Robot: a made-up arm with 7 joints. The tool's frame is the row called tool.
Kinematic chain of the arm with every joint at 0, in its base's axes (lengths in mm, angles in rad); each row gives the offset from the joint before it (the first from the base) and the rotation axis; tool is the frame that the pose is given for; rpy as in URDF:
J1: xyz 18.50 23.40 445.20 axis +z
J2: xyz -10.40 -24.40 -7.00 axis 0 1 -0.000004
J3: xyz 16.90 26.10 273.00 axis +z
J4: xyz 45.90 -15.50 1.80 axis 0 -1 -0.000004
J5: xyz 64.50 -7.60 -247.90 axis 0 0.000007 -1
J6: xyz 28.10 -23.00 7.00 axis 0 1 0.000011
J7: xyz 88.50 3.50 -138.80 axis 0 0.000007 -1
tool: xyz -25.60 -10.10 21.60 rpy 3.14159 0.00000 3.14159
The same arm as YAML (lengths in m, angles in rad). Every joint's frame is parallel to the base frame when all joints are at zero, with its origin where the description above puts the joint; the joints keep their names.
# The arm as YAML. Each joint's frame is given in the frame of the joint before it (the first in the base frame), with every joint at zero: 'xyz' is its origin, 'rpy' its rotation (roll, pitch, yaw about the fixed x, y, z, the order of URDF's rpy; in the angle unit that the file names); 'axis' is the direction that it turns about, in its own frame. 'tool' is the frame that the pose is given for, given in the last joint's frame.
units:
  length: m
  angle: rad
joints:
  - name: J1
    type: revolute
    origin:
      xyz: [0.0185, 0.0234, 0.4452]
      rpy: [0.0, 0.0, 0.0]
    axis: "+z"
  - name: J2
    type: revolute
    origin:
      xyz: [-0.0104, -0.0244, -0.007]
      rpy: [0.0, 0.0, 0.0]
    axis: "+y"
  - name: J3
    type: revolute
    origin:
      xyz: [0.0169, 0.0261, 0.273]
      rpy: [0.0, 0.0, 0.0]
    axis: "+z"
  - name: J4
    type: revolute
    origin:
      xyz: [0.0459, -0.0155, 0.0018]
      rpy: [0.0, 0.0, 0.0]
    axis: "-y"
  - name: J5
    type: revolute
    origin:
      xyz: [0.0645, -0.0076, -0.2479]
      rpy: [0.0, 0.0, 0.0]
    axis: "-z"
  - name: J6
    type: revolute
    origin:
      xyz: [0.0281, -0.023, 0.007]
      rpy: [0.0, 0.0, 0.0]
    axis: "+y"
  - name: J7
    type: revolute
    origin:
      xyz: [0.0885, 0.0035, -0.1388]
      rpy: [0.0, 0.0, 0.0]
    axis: "-z"
tool:
  origin:
    xyz: [-0.0256, -0.0101, 0.0216]
    rpy: [3.1416, 0.0, 3.1416]

